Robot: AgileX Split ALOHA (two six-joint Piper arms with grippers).
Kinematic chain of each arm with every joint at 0, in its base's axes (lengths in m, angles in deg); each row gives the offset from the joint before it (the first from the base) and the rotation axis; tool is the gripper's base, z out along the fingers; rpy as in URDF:
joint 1: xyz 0 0 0.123 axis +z
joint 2: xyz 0 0 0 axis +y
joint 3: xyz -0.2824 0 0.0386 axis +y
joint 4: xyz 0.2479 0 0.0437 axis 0.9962 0 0.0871
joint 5: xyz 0 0 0 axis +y
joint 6: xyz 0.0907 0 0.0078 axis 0.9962 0 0.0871
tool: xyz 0 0 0 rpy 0 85 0
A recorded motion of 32 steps. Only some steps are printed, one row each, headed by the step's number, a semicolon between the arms.
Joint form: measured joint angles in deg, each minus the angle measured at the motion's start. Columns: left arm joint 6, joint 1, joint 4, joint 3, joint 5, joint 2; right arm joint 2, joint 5, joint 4, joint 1, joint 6, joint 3.
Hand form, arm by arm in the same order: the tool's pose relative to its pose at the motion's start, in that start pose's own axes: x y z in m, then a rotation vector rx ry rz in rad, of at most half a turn. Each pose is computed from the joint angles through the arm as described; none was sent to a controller.
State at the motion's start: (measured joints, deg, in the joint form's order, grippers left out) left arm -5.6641 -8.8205 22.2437 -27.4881 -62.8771 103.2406; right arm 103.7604 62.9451 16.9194 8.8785 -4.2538 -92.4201
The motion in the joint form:
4: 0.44 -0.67 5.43 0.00 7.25 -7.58; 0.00 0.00 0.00 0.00 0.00 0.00
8: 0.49 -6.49 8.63 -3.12 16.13 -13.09; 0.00 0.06 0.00 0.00 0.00 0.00
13: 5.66 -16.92 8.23 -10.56 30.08 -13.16; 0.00 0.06 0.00 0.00 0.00 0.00
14: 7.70 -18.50 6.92 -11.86 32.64 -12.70; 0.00 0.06 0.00 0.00 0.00 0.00
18: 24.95 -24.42 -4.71 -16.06 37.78 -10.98; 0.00 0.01 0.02 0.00 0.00 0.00
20: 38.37 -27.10 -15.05 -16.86 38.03 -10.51; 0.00 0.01 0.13 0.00 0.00 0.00
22: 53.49 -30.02 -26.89 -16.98 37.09 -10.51; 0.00 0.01 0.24 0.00 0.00 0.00
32: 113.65 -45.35 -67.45 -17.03 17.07 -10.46; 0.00 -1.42 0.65 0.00 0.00 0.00
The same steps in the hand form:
4: -0.0245 -0.0094 -0.0098 0.0634 0.0105 0.1059; 0.0000 0.0000 0.0000 0.0000 0.0000 0.0000
8: -0.0516 -0.0354 -0.0060 0.1573 0.0181 0.2175; 0.0001 0.0000 0.0000 -0.0001 0.0010 0.0000
13: -0.0703 -0.0768 0.0163 0.2577 0.0930 0.3949; 0.0001 0.0000 0.0000 -0.0001 0.0010 0.0000
14: -0.0716 -0.0825 0.0206 0.2615 0.1128 0.4259; 0.0001 0.0000 0.0000 -0.0001 0.0010 0.0000
18: -0.0802 -0.1053 0.0342 0.2550 0.1123 0.5913; 0.0000 0.0000 0.0000 -0.0003 0.0002 0.0002
20: -0.0828 -0.1144 0.0369 0.2257 0.0984 0.6794; 0.0000 0.0002 0.0000 -0.0020 0.0000 0.0010
22: -0.0851 -0.1235 0.0361 0.1861 0.0842 0.7745; 0.0000 0.0003 0.0000 -0.0037 -0.0001 0.0019
32: -0.1009 -0.1662 0.0176 -0.1111 0.0221 1.2962; -0.0023 0.0007 0.0000 -0.0082 -0.0255 0.0053

